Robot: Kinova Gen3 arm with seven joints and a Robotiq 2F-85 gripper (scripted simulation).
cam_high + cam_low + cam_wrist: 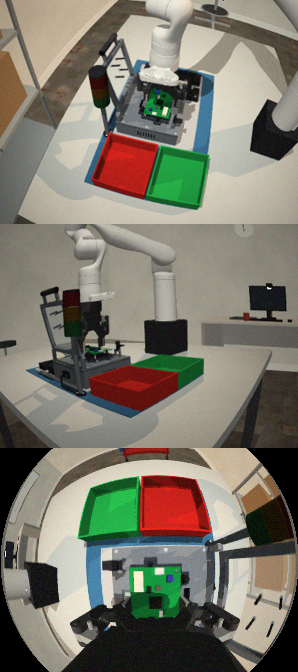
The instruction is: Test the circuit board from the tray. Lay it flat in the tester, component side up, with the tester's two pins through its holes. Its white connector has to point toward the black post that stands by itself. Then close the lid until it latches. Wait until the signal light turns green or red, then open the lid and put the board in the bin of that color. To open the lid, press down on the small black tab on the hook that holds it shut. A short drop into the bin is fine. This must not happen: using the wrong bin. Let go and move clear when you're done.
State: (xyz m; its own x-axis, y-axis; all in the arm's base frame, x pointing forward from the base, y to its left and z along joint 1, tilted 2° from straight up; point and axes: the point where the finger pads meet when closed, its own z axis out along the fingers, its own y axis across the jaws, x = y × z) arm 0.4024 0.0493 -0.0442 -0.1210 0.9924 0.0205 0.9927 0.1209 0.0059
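Right now my hand is right at the green circuit board. From my hand the other things lie so: tester lid: 12 cm ahead, 1 cm to the left, 10 cm above; green bin: 13 cm behind, 19 cm to the left, 7 cm below; red bin: 2 cm ahead, 20 cm to the left, 7 cm below.
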